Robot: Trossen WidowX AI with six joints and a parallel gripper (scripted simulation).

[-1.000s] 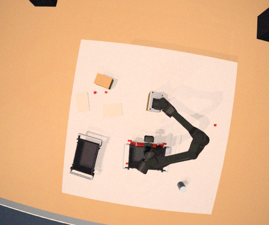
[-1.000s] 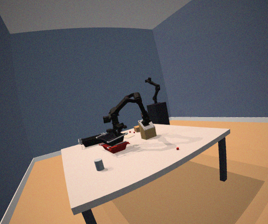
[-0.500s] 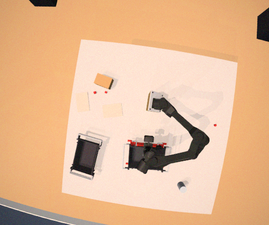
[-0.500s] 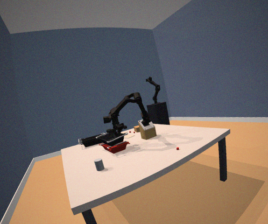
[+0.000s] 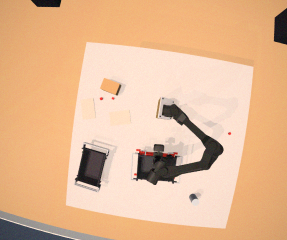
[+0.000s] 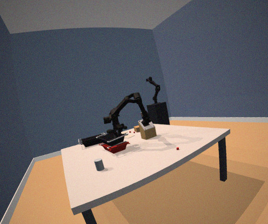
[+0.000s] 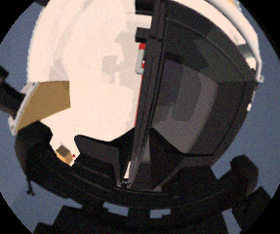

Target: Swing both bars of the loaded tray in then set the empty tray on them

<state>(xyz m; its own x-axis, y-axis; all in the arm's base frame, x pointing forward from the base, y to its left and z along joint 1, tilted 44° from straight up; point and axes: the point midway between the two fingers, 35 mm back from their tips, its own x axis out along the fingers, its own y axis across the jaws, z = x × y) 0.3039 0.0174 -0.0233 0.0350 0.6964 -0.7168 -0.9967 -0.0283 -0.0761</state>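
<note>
My gripper tip is now 70 mm short of the black tray and 30 mm below it. Also, from my gripper tip: grey cylinder (300 mm ahead, 330 mm to the left, 50 mm below); tan box (420 mm behind, 390 mm to the right, 50 mm below).
</note>
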